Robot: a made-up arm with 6 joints. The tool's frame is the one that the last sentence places.
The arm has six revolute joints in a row. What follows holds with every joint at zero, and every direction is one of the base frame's. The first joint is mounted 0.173 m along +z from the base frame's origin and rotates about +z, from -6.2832 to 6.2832 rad. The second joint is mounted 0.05 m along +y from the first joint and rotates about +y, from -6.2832 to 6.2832 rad. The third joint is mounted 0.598 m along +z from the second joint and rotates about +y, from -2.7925 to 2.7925 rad. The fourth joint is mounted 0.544 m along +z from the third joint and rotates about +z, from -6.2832 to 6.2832 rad. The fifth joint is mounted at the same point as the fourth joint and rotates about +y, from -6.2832 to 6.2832 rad. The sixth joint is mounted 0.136 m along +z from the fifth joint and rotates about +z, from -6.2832 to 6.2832 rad. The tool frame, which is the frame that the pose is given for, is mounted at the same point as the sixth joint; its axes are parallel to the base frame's.
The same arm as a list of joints. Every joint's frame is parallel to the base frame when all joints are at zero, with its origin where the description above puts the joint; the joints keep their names.
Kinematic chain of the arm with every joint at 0, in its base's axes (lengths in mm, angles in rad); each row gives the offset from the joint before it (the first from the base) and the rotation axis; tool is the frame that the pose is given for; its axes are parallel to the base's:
joint 1: xyz 0.0 0.0 173.0 axis +z
joint 2: xyz 0.0 50.0 0.0 axis +y
joint 3: xyz 0.0 0.0 598.0 axis +y
joint 4: xyz 0.0 0.0 544.0 axis +z
joint 5: xyz 0.0 0.0 0.0 axis +y
joint 6: xyz 0.0 0.0 136.0 axis +z
tool: xyz 0.0 0.0 0.0
Joint limits (rad, base to tool): -6.2832..6.2832 -6.2832..6.2832 -2.7925..2.7925 -6.2832..6.2832 -6.2832..6.2832 -6.2832..6.2832

